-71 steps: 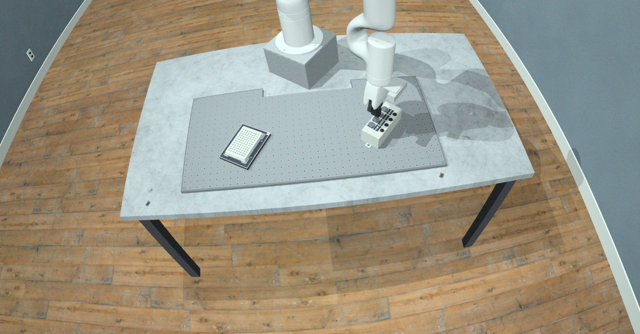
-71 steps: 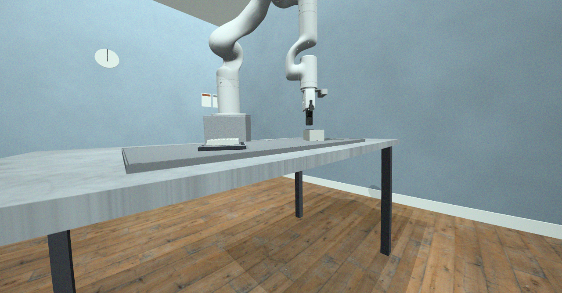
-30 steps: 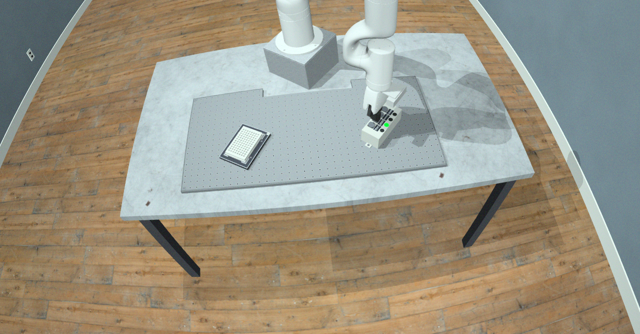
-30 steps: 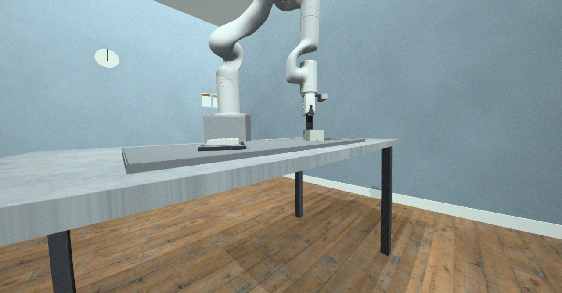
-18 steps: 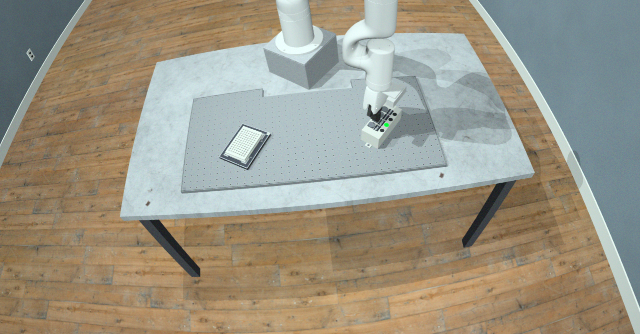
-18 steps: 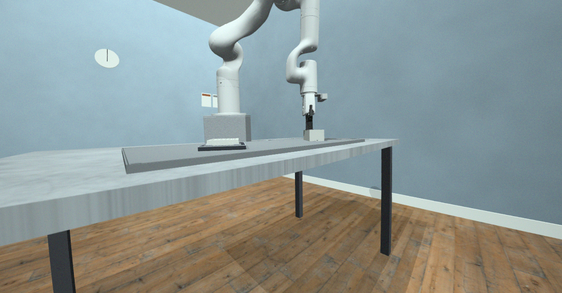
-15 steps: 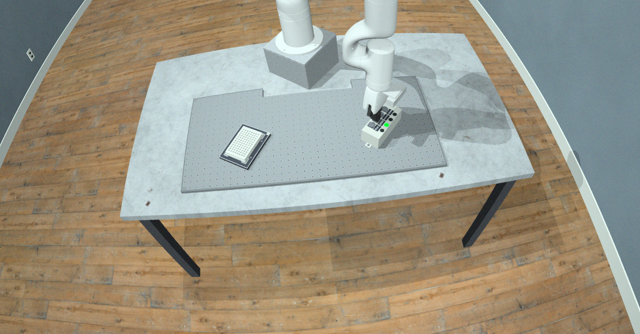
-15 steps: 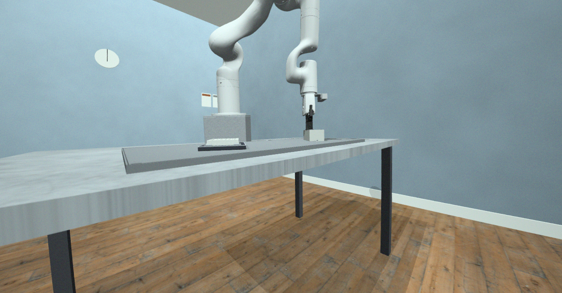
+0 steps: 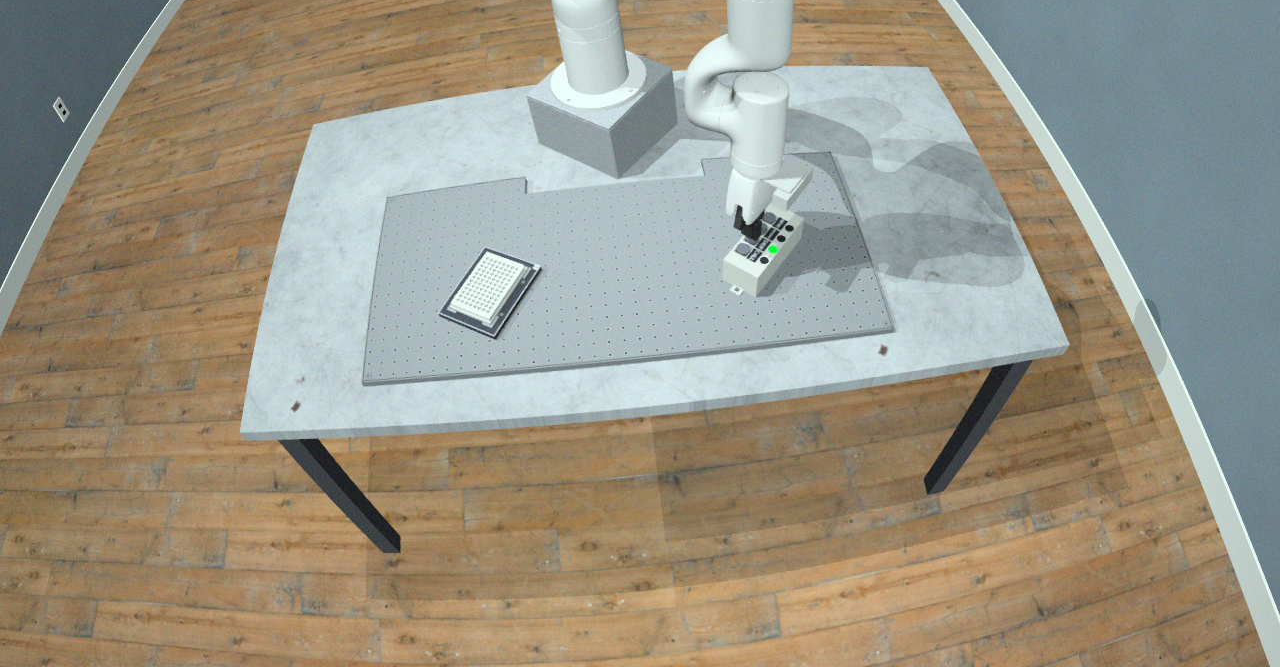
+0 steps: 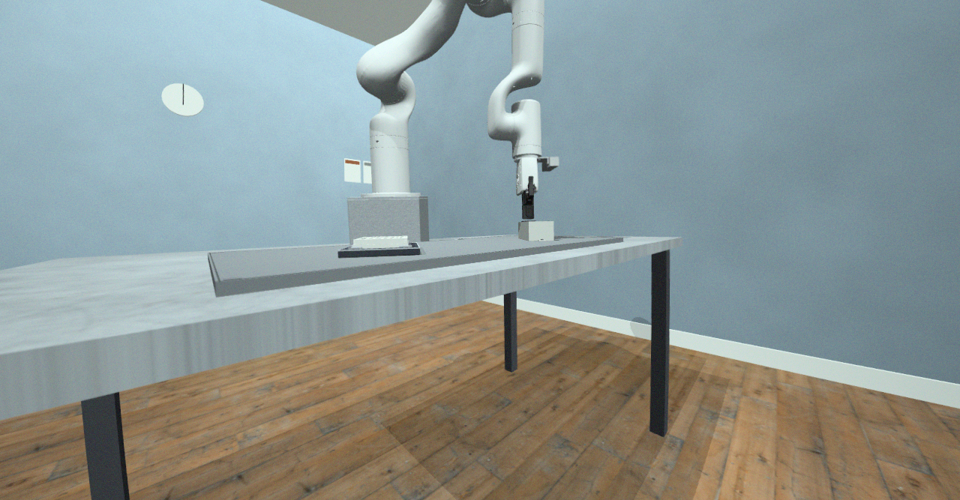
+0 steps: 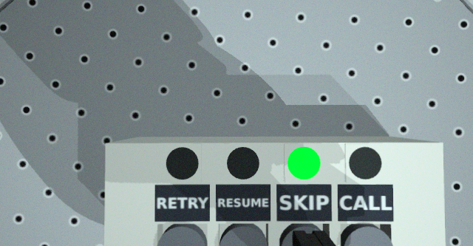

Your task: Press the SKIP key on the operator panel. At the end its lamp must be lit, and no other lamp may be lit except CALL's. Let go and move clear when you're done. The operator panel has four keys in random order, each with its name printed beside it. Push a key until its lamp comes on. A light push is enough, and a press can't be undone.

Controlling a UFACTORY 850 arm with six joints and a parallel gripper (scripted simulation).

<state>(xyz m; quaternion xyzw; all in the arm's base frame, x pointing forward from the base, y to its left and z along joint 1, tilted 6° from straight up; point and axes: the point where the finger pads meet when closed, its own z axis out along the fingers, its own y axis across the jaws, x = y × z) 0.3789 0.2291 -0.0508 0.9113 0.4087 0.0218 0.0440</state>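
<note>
Right now my hand is 10 mm past the operator panel, 10 mm to the right of it and 40 mm above it.
</note>
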